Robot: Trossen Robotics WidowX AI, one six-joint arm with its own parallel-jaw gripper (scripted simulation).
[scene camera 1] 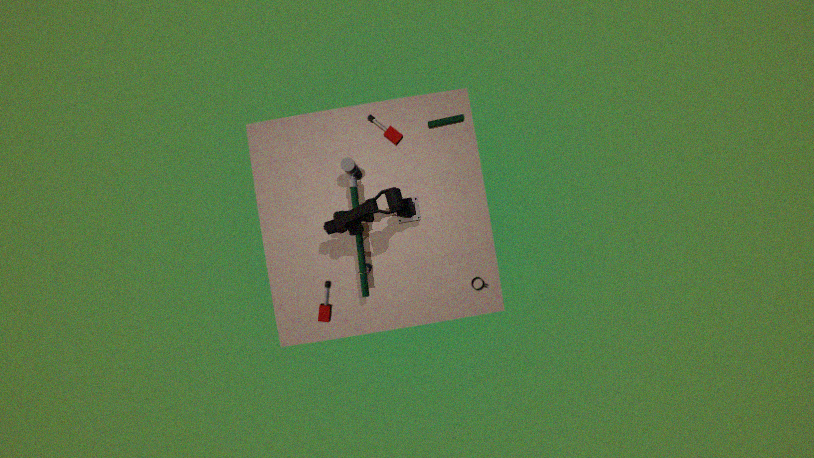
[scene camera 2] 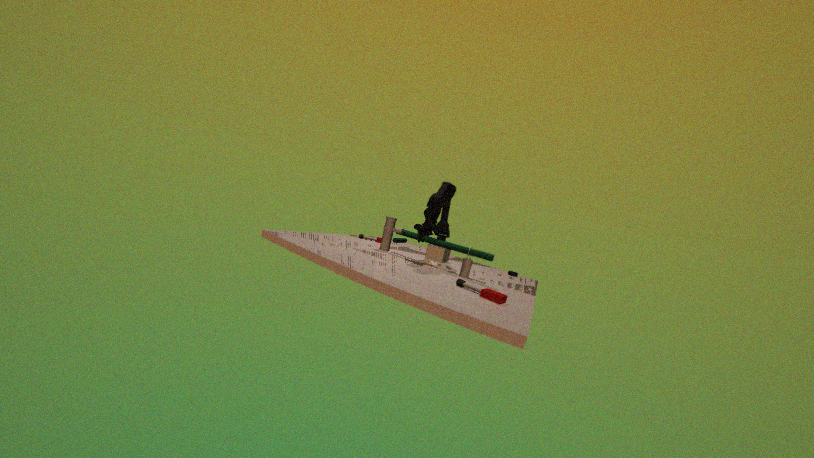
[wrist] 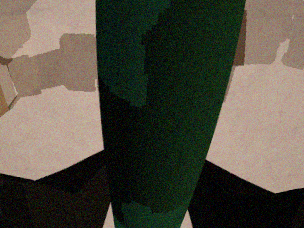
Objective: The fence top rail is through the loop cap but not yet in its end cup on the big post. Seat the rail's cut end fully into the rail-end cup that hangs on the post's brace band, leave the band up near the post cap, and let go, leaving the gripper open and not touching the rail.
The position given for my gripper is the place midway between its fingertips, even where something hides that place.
I see my gripper (wrist: pixel 150 155) and a green top rail (wrist: pixel 162 78).
